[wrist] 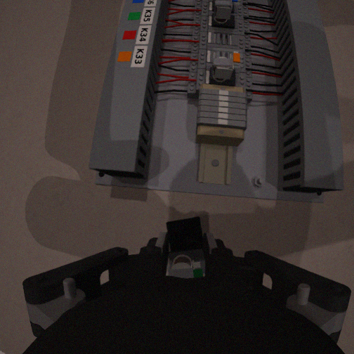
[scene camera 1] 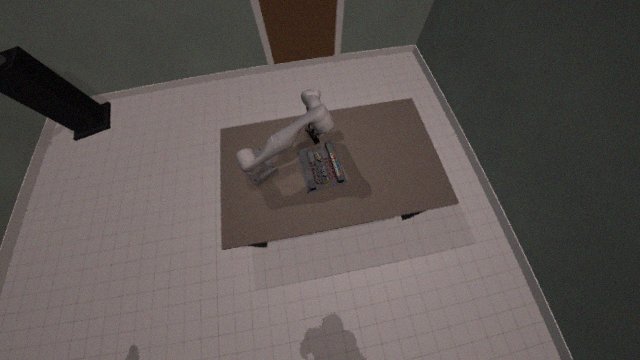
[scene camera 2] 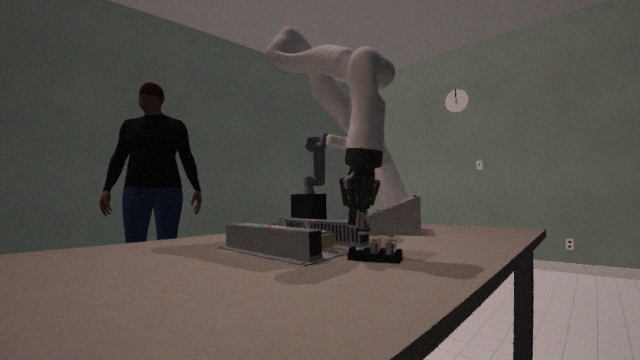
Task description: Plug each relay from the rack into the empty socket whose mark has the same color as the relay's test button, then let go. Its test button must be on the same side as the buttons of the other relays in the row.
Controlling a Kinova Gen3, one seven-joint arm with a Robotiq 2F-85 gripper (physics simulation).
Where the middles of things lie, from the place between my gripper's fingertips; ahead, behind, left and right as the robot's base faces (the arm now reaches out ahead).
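My hand 5 cm above black rack [wrist: 186, 233], 4 cm to the right of it.
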